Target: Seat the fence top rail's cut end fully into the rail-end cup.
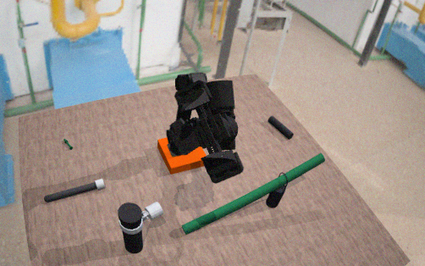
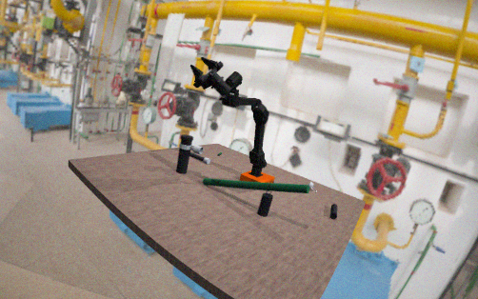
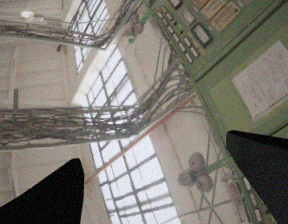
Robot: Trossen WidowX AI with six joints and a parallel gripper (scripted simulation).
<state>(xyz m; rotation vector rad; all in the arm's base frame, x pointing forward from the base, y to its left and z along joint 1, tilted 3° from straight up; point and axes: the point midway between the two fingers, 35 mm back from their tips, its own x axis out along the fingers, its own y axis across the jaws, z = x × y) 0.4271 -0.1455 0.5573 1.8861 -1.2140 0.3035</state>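
My gripper tip is 44 cm above the white rail-end cup, 15 cm past it and 3 cm to the left of it. Round my gripper tip: short black cylinder (69 cm to the left, 58 cm below, 49 cm behind); then small green piece (64 cm behind, 59 cm below, 24 cm to the right); then dark line post (49 cm below, 44 cm to the left, 15 cm behind).
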